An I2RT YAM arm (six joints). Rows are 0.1 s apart.
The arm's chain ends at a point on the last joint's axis. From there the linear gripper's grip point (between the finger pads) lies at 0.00 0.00 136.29 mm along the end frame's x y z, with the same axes.
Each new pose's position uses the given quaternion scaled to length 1; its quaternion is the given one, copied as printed.
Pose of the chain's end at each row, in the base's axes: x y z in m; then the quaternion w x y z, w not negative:
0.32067 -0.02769 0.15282 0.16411 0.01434 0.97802 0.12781
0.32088 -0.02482 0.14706 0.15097 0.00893 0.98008 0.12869
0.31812 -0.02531 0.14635 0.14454 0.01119 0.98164 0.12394
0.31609 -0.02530 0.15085 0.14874 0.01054 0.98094 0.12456
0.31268 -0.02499 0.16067 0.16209 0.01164 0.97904 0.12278
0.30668 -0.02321 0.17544 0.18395 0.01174 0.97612 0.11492
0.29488 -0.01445 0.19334 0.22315 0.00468 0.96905 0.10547
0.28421 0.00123 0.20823 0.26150 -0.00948 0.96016 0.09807
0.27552 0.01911 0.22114 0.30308 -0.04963 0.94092 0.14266
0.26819 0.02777 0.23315 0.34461 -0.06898 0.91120 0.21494
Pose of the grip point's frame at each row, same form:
0.36492 0.00574 0.02832 0.16411 0.01434 0.97802 0.12781
0.36153 0.00919 0.02150 0.15097 0.00893 0.98008 0.12869
0.35717 0.00741 0.01994 0.14454 0.01119 0.98164 0.12394
0.35622 0.00758 0.02482 0.14874 0.01054 0.98094 0.12456
0.35633 0.00726 0.03565 0.16209 0.01164 0.97904 0.12278
0.35599 0.00678 0.05197 0.18395 0.01174 0.97612 0.11492
0.35396 0.01312 0.07366 0.22315 0.00468 0.96905 0.10547
0.35240 0.02757 0.09320 0.26150 -0.00948 0.96016 0.09807
0.35132 0.05980 0.11544 0.30308 -0.04963 0.94092 0.14266
0.34974 0.08764 0.14182 0.34461 -0.06898 0.91120 0.21494

